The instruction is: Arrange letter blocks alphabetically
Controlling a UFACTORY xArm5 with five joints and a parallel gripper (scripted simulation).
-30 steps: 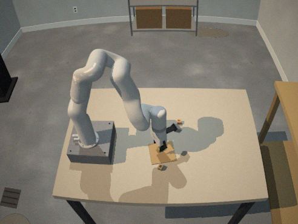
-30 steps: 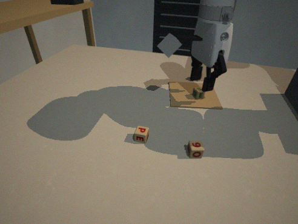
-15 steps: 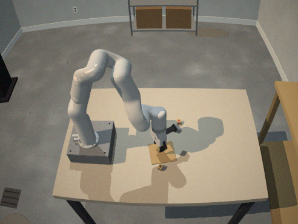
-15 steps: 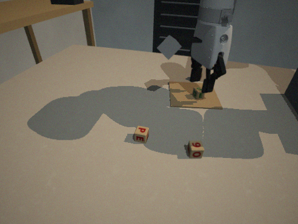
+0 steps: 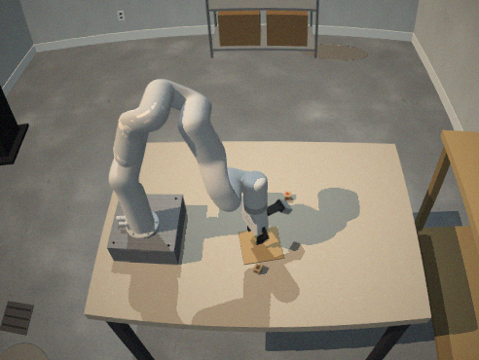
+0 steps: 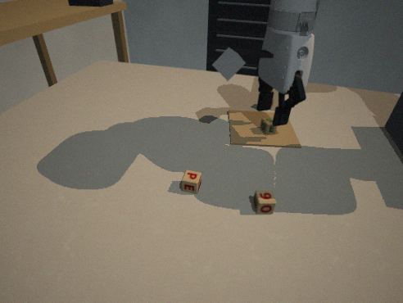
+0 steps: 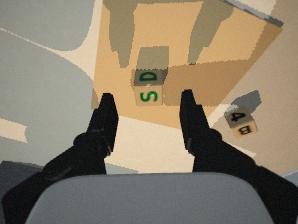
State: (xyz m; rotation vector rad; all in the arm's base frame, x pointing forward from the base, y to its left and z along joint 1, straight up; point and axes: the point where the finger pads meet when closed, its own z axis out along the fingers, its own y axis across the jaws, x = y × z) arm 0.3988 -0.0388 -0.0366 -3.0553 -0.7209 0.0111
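Right now the green-marked block is 4 cm below my hand. The rest, counted from my hand: tan mat (1 cm ahead, 2 cm to the right, 5 cm below); red-marked block (2 cm ahead, 21 cm to the left, 4 cm below).
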